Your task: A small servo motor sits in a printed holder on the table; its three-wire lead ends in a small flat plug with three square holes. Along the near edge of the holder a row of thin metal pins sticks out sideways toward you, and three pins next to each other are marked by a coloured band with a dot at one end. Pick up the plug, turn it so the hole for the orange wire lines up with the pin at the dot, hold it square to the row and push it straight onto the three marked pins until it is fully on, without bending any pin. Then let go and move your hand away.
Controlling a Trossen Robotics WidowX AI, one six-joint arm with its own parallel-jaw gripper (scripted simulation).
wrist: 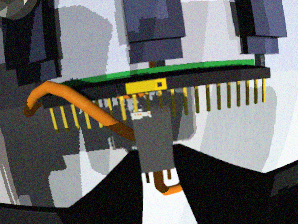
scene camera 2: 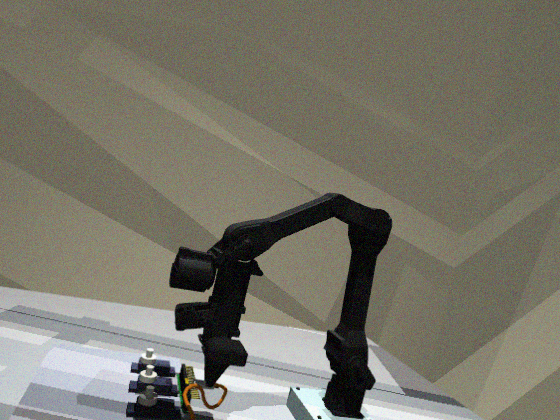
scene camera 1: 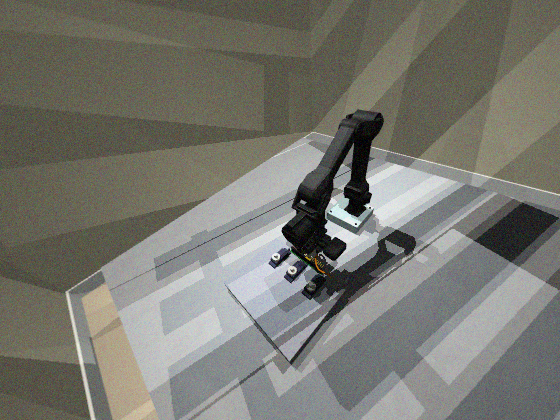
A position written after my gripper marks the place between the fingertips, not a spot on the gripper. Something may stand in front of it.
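You'd find my gripper [scene camera 1: 315, 251] in that camera, and the wrist view has my gripper [wrist: 156, 155] as well. It's there in scene camera 2 too, my gripper [scene camera 2: 208, 383].
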